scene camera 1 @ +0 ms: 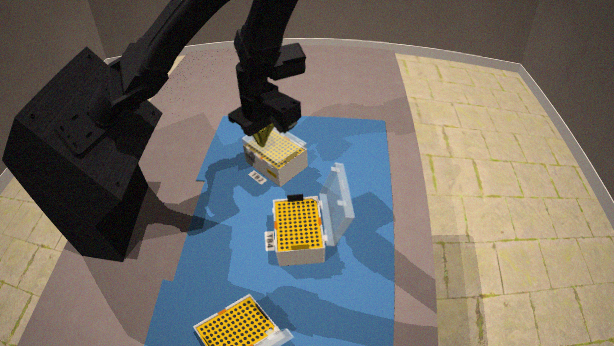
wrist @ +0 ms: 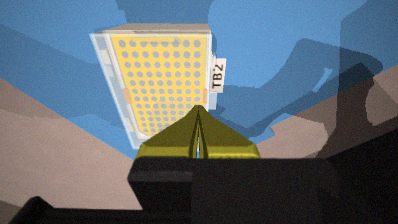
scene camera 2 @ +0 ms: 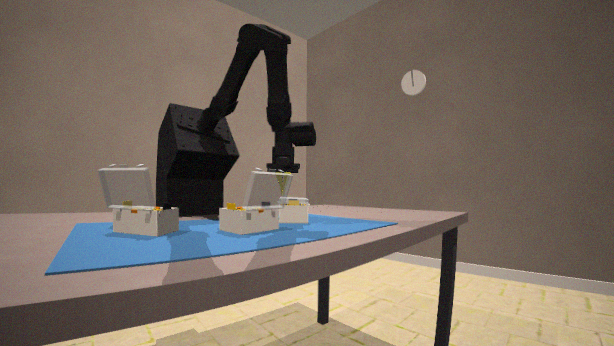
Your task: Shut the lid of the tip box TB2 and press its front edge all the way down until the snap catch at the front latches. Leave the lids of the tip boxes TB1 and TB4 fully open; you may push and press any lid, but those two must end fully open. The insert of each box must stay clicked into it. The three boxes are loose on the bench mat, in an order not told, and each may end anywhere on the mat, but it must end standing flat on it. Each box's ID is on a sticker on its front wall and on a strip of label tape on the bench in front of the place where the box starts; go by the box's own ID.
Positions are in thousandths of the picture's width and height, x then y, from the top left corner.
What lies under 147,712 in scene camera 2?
A blue mat.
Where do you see a blue mat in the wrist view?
697,297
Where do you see a tip box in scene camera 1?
515,738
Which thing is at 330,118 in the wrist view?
A tip box.
